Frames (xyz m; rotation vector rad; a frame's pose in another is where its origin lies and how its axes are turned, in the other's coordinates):
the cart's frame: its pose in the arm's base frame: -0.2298 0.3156 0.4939 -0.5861 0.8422 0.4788
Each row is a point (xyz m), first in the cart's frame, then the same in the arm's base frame.
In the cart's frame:
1: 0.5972 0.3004 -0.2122
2: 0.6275 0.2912 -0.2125
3: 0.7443 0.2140 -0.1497
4: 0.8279 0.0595 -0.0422
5: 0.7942 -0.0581 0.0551
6: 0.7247 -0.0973 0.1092
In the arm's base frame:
1: -0.1819 0.4973 -0.1818
2: -0.1590 0.4951 -0.2036
3: -0.0103 0.4974 -0.2416
4: 0.1903 0.4659 -0.2073
5: 0.2951 0.4363 -0.0952
6: 0.3082 0.4312 0.0002

